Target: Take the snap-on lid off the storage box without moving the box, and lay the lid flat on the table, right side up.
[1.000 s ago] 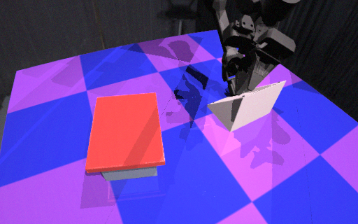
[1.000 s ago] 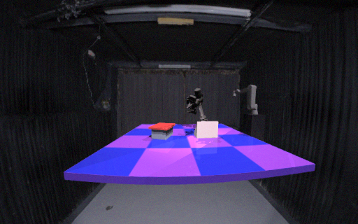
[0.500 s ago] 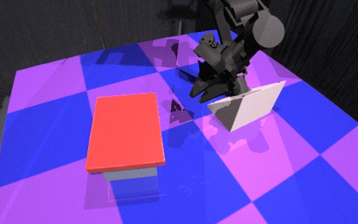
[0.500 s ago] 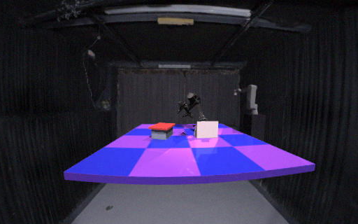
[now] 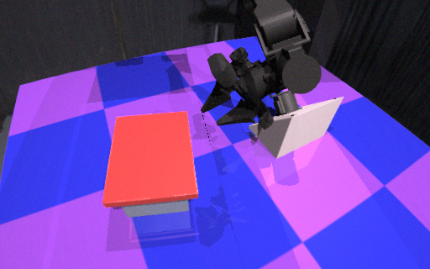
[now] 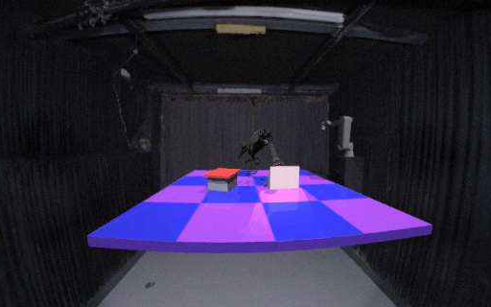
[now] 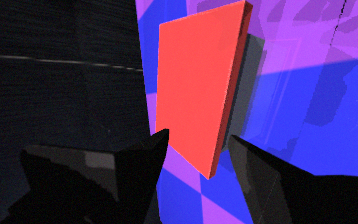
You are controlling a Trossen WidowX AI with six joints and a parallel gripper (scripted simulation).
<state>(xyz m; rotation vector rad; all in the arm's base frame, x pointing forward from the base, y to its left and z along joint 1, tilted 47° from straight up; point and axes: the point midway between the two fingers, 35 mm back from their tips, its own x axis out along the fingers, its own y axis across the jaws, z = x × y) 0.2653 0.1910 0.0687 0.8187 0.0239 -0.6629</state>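
My gripper tip is now 13 cm short of the red lid, 3 cm to the left of it and 9 cm above it. Also, from my gripper tip: storage box 13 cm ahead, 3 cm to the right, 14 cm below.
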